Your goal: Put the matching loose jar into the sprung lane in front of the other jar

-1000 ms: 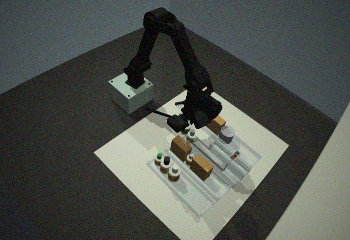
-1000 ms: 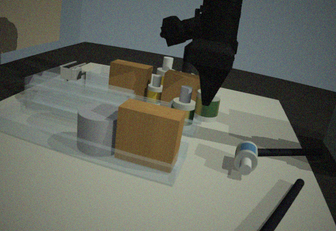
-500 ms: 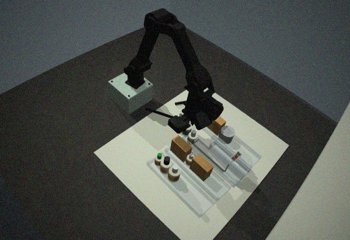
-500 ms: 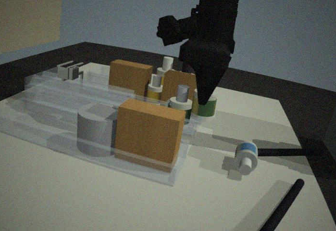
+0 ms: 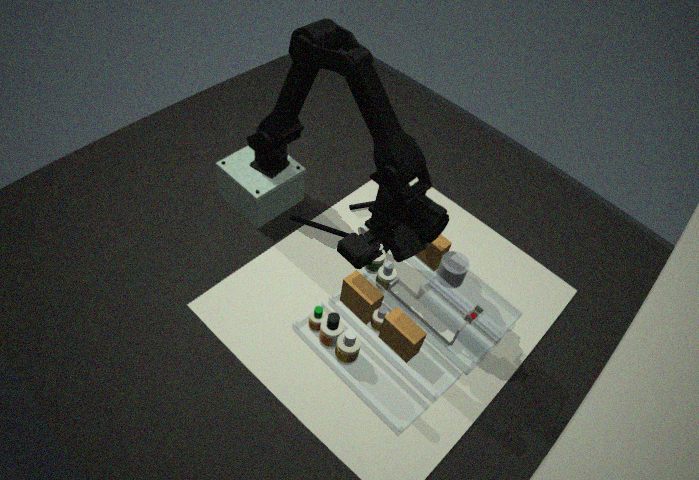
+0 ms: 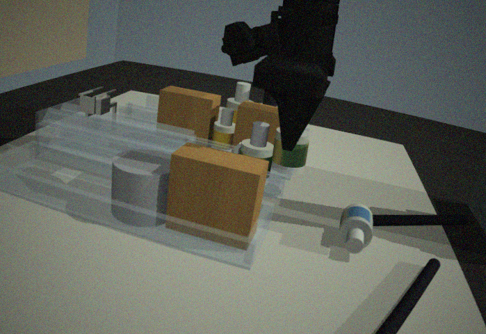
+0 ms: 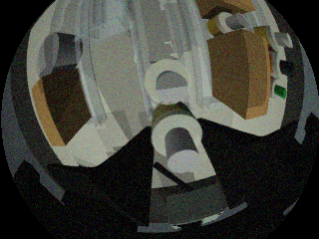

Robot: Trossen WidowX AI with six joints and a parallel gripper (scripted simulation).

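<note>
Now: the clear sprung lane 170 mm ahead of my gripper tip, 40 mm below it and 10 mm to the right of it. Round my gripper tip: white pusher bar: 150 mm ahead, 10 mm below; red marker: 220 mm ahead, 10 mm to the right, 10 mm above; grey cylinder: 140 mm ahead, 100 mm to the left, 30 mm below.
</note>
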